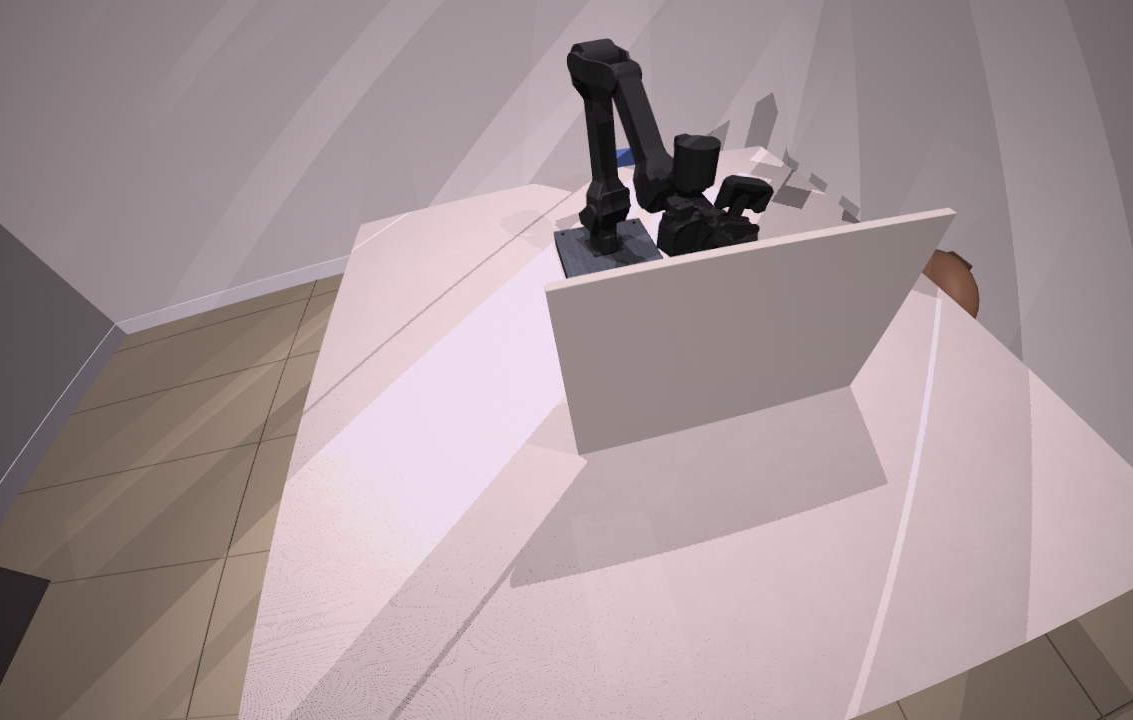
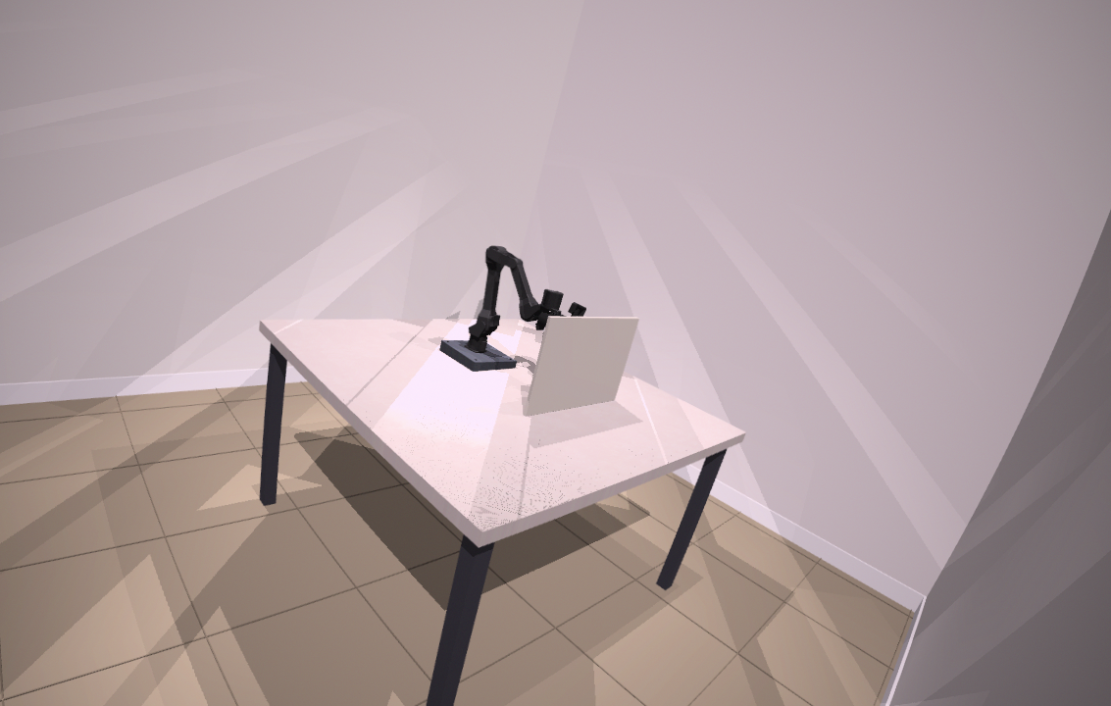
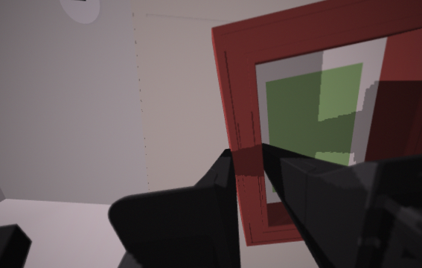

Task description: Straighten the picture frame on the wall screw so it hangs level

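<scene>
My gripper tip is 50 mm above the picture frame, 10 mm to the left of it and 10 mm short of it. Round my gripper tip: wall panel (70 mm below, 20 mm ahead, 10 mm to the right).
</scene>
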